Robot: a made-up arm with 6 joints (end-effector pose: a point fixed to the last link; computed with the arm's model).
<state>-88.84 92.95 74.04 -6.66 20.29 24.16</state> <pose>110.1 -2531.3 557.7 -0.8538 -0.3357 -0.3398 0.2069</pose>
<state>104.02 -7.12 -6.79 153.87 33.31 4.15</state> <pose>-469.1 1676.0 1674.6 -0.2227 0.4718 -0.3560 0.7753</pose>
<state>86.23 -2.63 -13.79 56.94 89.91 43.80</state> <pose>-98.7 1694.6 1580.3 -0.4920 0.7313 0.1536 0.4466</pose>
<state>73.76 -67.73 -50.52 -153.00 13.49 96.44</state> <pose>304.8 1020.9 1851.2 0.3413 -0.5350 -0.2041 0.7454</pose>
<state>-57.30 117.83 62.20 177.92 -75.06 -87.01</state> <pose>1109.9 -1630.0 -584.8 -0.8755 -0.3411 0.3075 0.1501</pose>
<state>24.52 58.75 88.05 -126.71 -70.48 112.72</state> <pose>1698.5 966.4 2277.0 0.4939 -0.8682 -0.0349 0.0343</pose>
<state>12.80 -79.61 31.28 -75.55 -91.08 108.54</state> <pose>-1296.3 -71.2 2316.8 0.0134 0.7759 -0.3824 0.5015</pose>
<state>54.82 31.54 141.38 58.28 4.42 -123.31</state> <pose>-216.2 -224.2 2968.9 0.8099 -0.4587 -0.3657 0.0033</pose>
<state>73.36 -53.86 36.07 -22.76 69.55 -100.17</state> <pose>-168.2 -810.6 2856.5 -0.9437 -0.2010 0.1839 0.1875</pose>
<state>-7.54 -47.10 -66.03 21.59 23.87 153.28</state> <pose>1329.1 -116.2 1075.8 0.4844 0.2566 -0.7872 0.2826</pose>
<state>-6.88 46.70 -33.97 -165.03 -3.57 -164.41</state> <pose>1176.4 -67.6 -317.9 -0.3273 -0.4225 0.2046 0.8200</pose>
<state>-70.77 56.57 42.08 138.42 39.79 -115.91</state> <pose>924.3 -2178.0 957.1 -0.5335 -0.4801 -0.2679 0.6427</pose>
